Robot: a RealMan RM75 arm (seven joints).
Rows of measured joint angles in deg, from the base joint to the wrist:
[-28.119, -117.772, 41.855, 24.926, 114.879, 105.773, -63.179]
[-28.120, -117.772, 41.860, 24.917, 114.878, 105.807, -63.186]
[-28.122, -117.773, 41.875, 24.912, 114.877, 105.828, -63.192]
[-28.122, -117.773, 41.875, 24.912, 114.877, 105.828, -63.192]
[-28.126, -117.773, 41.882, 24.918, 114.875, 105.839, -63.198]
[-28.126, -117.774, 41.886, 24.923, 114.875, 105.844, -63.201]
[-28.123, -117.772, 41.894, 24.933, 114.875, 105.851, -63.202]
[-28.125, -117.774, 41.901, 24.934, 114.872, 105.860, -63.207]
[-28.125, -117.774, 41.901, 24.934, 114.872, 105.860, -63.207]
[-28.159, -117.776, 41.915, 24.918, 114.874, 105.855, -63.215]
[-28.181, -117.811, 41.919, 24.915, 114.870, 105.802, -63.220]
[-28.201, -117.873, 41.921, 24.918, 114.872, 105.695, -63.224]
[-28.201, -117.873, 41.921, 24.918, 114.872, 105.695, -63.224]
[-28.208, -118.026, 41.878, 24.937, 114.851, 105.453, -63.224]
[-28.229, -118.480, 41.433, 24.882, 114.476, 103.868, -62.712]
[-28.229, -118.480, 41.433, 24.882, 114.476, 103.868, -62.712]
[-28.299, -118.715, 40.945, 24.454, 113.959, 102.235, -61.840]
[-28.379, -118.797, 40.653, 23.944, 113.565, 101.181, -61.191]
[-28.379, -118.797, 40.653, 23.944, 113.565, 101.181, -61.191]
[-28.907, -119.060, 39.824, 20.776, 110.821, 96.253, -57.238]
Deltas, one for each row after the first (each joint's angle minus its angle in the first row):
[-0.001, 0.000, 0.005, -0.009, -0.001, 0.034, -0.007]
[-0.003, -0.001, 0.020, -0.014, -0.002, 0.055, -0.013]
[-0.003, -0.001, 0.020, -0.014, -0.002, 0.055, -0.013]
[-0.007, -0.001, 0.027, -0.008, -0.004, 0.066, -0.019]
[-0.007, -0.002, 0.031, -0.003, -0.004, 0.071, -0.022]
[-0.004, 0.000, 0.039, 0.007, -0.004, 0.078, -0.023]
[-0.006, -0.002, 0.046, 0.008, -0.007, 0.087, -0.028]
[-0.006, -0.002, 0.046, 0.008, -0.007, 0.087, -0.028]
[-0.040, -0.004, 0.060, -0.008, -0.005, 0.082, -0.036]
[-0.062, -0.039, 0.064, -0.011, -0.009, 0.029, -0.041]
[-0.082, -0.101, 0.066, -0.008, -0.007, -0.078, -0.045]
[-0.082, -0.101, 0.066, -0.008, -0.007, -0.078, -0.045]
[-0.089, -0.254, 0.023, 0.011, -0.028, -0.320, -0.045]
[-0.110, -0.708, -0.422, -0.044, -0.403, -1.905, 0.467]
[-0.110, -0.708, -0.422, -0.044, -0.403, -1.905, 0.467]
[-0.180, -0.943, -0.910, -0.472, -0.920, -3.538, 1.339]
[-0.260, -1.025, -1.202, -0.982, -1.314, -4.592, 1.988]
[-0.260, -1.025, -1.202, -0.982, -1.314, -4.592, 1.988]
[-0.788, -1.288, -2.031, -4.150, -4.058, -9.520, 5.941]

